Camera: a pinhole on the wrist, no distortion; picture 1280 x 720 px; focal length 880.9 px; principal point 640.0 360.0 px. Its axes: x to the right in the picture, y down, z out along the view. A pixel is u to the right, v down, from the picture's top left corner.
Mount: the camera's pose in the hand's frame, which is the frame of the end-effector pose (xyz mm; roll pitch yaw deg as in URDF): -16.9 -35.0 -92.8 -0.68 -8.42 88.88
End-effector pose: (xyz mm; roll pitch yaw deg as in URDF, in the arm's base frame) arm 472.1 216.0 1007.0 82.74 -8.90 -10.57
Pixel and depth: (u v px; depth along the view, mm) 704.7 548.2 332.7
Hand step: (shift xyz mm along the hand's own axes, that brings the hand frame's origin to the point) -92.4 -57.9 239.0
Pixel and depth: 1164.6 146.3 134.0
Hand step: 15.2 23.6 51.8
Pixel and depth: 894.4 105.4 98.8
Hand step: 10.7 -21.8 9.4
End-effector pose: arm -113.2 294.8 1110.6 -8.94 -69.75 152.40
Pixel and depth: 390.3 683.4 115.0
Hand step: -61.4 -83.2 15.7
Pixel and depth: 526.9 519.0 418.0
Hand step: -99.5 -147.6 311.9
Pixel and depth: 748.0 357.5 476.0
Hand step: -21.4 -46.9 386.6
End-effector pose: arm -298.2 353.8 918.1 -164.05 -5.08 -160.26
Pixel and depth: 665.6 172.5 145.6
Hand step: 12.0 -52.8 52.2
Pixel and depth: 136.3 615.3 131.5
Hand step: -58.4 -127.8 25.8
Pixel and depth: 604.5 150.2 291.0
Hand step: 47.9 -90.6 194.1
